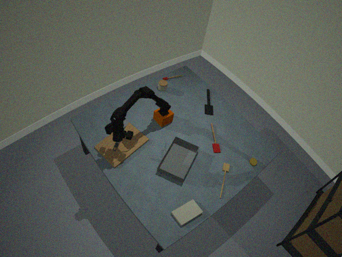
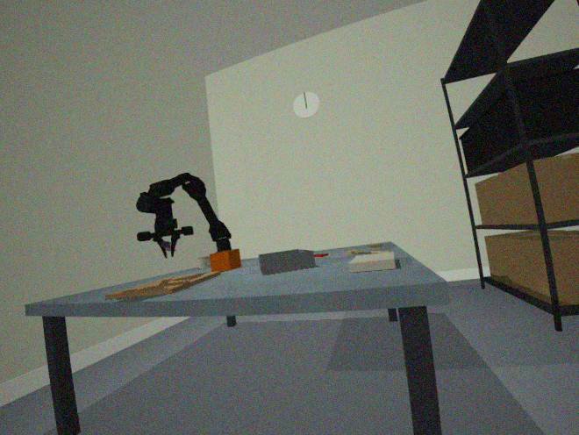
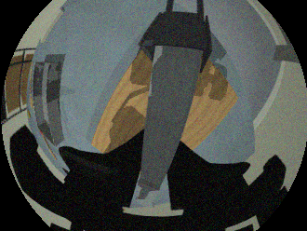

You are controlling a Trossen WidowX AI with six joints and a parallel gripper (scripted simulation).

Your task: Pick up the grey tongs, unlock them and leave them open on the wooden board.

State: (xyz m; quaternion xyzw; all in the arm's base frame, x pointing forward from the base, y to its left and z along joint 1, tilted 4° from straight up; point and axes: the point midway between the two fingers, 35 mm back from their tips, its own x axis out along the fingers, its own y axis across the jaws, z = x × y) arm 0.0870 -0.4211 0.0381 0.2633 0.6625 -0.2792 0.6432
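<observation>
Now: the wooden board 100 mm below my gripper tip, 30 mm behind it and 20 mm to the left of it. Also, from my gripper tip: jar (620 mm to the left, 400 mm behind, 70 mm below); grey roasting tin (320 mm to the left, 290 mm ahead, 70 mm below); white block (670 mm ahead, 140 mm to the left, 90 mm below).
</observation>
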